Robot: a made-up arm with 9 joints.
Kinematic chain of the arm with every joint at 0, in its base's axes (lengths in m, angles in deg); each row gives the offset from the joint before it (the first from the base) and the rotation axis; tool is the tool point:
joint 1: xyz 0 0 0.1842 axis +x
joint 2: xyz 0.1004 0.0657 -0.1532 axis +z
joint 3: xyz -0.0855 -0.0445 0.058 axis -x
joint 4: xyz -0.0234 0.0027 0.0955 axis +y
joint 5: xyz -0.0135 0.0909 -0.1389 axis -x
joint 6: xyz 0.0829 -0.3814 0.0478 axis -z
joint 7: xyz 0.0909 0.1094 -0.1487 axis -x
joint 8: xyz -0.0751 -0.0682 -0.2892 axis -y
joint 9: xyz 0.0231 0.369 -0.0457 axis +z
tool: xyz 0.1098 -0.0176 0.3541
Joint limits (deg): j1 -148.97..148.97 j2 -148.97..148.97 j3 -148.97..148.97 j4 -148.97..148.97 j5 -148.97..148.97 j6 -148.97..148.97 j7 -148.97..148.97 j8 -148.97..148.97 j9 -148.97..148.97
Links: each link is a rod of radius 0.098 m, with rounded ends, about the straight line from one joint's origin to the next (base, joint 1, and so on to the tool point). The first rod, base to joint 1, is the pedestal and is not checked.
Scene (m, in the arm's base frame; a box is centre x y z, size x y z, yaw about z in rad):
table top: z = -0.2
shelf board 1: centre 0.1 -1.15 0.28 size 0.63 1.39 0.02 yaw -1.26
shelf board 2: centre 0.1 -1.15 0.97 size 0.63 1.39 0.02 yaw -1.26
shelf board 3: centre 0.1 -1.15 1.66 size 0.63 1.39 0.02 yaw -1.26
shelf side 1: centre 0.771 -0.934 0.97 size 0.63 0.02 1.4 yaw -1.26
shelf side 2: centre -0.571 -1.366 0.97 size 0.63 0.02 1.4 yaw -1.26
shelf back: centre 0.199 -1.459 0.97 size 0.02 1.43 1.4 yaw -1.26
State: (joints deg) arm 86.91 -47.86 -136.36 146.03 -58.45 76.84 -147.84 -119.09 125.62
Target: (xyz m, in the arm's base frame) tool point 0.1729 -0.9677 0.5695
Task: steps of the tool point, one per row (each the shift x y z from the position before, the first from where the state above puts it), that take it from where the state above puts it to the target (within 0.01 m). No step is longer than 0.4 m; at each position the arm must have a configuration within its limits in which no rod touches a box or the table.
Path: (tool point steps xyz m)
1: -0.0266 -0.2404 0.2848
2: -0.0273 -0.3380 0.1587
3: -0.0208 -0.3687 0.0001
4: -0.0084 -0.3224 -0.1538
5: 0.0095 -0.2124 -0.2657
6: 0.0884 -0.1430 -0.0257
7: 0.1227 -0.1228 -0.0350
8: 0.1494 -0.0924 -0.0493

